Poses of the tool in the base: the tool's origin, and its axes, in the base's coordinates. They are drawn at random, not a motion.
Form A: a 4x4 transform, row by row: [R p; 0 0 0 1], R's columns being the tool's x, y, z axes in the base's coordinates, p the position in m. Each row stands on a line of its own.
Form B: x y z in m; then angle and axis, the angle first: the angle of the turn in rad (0 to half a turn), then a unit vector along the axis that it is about. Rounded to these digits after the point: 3 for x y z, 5 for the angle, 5 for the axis.
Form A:
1:
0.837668 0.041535 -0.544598 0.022
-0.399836 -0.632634 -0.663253 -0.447
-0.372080 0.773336 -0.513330 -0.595
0 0 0 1
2:
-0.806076 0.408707 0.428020 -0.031
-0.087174 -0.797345 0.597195 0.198
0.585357 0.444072 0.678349 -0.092
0 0 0 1
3:
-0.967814 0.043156 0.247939 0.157
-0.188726 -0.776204 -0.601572 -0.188
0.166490 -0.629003 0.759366 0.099
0 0 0 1
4:
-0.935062 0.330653 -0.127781 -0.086
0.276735 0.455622 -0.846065 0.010
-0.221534 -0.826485 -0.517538 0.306
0 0 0 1
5:
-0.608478 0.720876 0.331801 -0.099
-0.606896 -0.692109 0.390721 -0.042
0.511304 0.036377 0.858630 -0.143
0 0 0 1
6:
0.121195 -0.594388 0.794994 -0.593
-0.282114 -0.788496 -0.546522 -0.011
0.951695 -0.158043 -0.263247 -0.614
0 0 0 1
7:
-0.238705 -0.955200 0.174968 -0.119
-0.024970 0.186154 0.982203 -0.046
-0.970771 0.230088 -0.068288 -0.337
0 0 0 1
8:
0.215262 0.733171 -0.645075 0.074
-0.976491 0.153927 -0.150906 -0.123
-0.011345 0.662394 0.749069 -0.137
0 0 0 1
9:
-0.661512 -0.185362 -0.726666 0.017
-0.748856 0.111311 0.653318 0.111
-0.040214 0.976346 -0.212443 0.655
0 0 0 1
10:
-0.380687 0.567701 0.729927 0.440
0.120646 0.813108 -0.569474 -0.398
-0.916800 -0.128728 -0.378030 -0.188
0 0 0 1
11:
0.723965 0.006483 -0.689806 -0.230
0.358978 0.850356 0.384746 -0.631
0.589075 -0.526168 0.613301 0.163
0 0 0 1
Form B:
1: 0.022 -0.447 -0.595 2.28385 0.94967 -0.11404 -0.29177
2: -0.031 0.198 -0.092 2.86700 -0.28235 -0.29012 -0.91439
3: 0.157 -0.188 0.099 3.01763 -0.11092 0.32936 -0.93767
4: -0.086 0.010 0.306 3.08661 0.17815 0.85300 -0.49057
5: -0.099 -0.042 -0.143 2.37601 -0.25568 -0.12952 -0.95805
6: -0.593 -0.011 -0.614 2.87729 0.74353 -0.29992 0.59768
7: -0.119 -0.046 -0.337 2.16569 -0.45406 0.69170 0.56159
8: 0.074 -0.123 -0.137 1.51163 0.40736 -0.31742 -0.85633
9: 0.017 0.111 0.655 2.64945 0.34182 -0.72638 -0.59627
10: 0.440 -0.398 -0.188 2.06327 0.25009 0.93440 -0.25367
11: -0.230 -0.631 0.163 0.93501 -0.56606 -0.79473 0.21905
